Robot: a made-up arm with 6 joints. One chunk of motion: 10 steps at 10 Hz.
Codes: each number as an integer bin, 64 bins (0 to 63) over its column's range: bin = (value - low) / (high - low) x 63, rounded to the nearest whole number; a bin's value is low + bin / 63 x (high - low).
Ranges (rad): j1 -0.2..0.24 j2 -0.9..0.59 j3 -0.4..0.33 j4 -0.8..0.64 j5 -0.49..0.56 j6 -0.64..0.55
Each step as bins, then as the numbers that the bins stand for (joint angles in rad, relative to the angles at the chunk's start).
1 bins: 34 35 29 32 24 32
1 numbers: 0.0375 -0.0722 -0.0640 -0.0686 -0.0900 -0.0356
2 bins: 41 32 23 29 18 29
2 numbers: 0.0863 -0.1432 -0.1335 -0.1371 -0.1900 -0.0922
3 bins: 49 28 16 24 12 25
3 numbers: 0.1422 -0.2378 -0.2146 -0.2514 -0.2900 -0.1678
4 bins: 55 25 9 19 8 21
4 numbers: 0.1841 -0.3087 -0.2957 -0.3657 -0.3567 -0.2433
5 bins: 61 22 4 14 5 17
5 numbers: 0.2260 -0.3797 -0.3537 -0.4800 -0.4067 -0.3189
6 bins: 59 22 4 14 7 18
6 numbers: 0.2121 -0.3797 -0.3537 -0.4800 -0.3733 -0.3000
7 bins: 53 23 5 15 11 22
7 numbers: 0.1702 -0.3560 -0.3421 -0.4571 -0.3067 -0.2244
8 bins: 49 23 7 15 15 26
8 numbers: 0.1422 -0.3560 -0.3189 -0.4571 -0.2400 -0.1489
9 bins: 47 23 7 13 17 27
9 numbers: 0.1283 -0.3560 -0.3189 -0.5029 -0.2067 -0.1300
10 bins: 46 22 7 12 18 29
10 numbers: 0.1213 -0.3797 -0.3189 -0.5257 -0.1900 -0.0922
